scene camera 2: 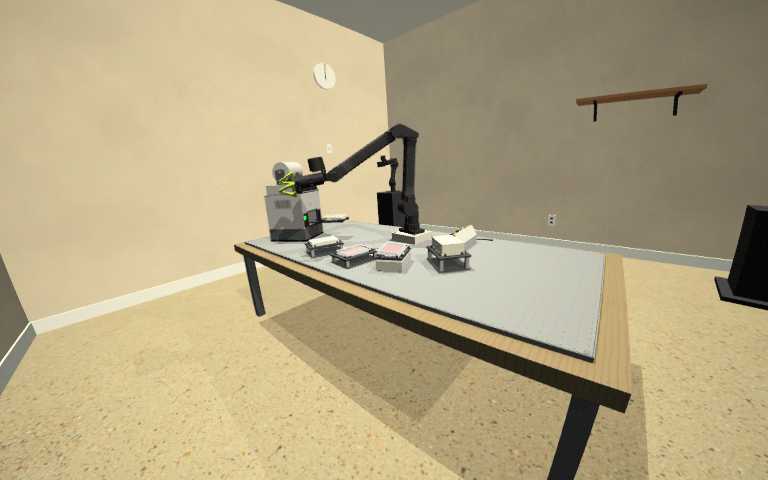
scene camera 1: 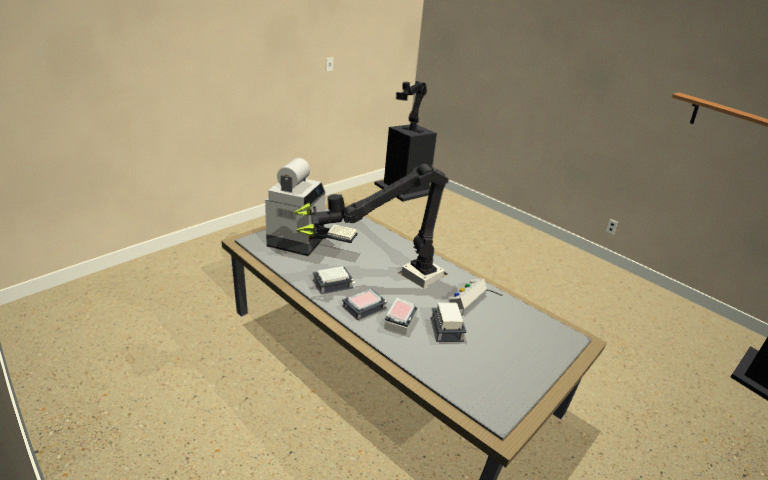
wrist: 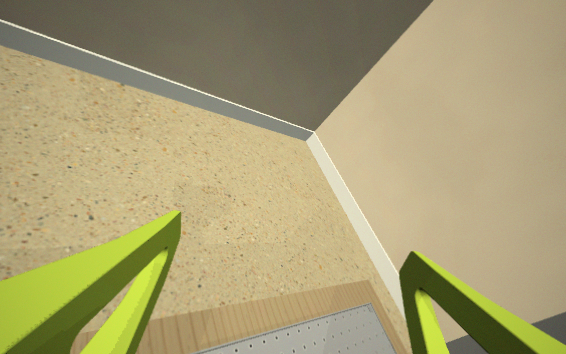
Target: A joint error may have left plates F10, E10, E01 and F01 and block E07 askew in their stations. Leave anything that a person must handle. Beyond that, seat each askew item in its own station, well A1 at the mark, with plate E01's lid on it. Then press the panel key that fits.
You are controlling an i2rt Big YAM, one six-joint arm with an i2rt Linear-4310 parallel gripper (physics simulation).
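Observation:
My gripper (scene camera 1: 296, 221) (scene camera 2: 280, 185) (wrist: 295, 242) is open and empty, raised beside the grey machine. A white plate (scene camera 1: 333, 275) (scene camera 2: 324, 241) rests on a dark station at the table's front left. A pink plate (scene camera 1: 365, 300) (scene camera 2: 355, 250) lies on the low station to its right. Another pink plate (scene camera 1: 401, 310) (scene camera 2: 393, 249) sits on a light-based station. A tall white block (scene camera 1: 450, 315) (scene camera 2: 448, 244) stands on a dark legged station. A pale gridded plate (scene camera 1: 342, 232) (scene camera 2: 335, 217) is on the machine's tray. Labels, well A1 marks and exact tilts are too small to tell.
The grey machine (scene camera 1: 283, 203) (scene camera 2: 280, 217) carries a white roll and shows a green light in the second scene view. The key panel (scene camera 1: 474, 293) (scene camera 2: 468, 235) with coloured keys stands right of the arm's base (scene camera 1: 421, 273). Another arm stands on a black pedestal (scene camera 1: 410, 155) behind the table.

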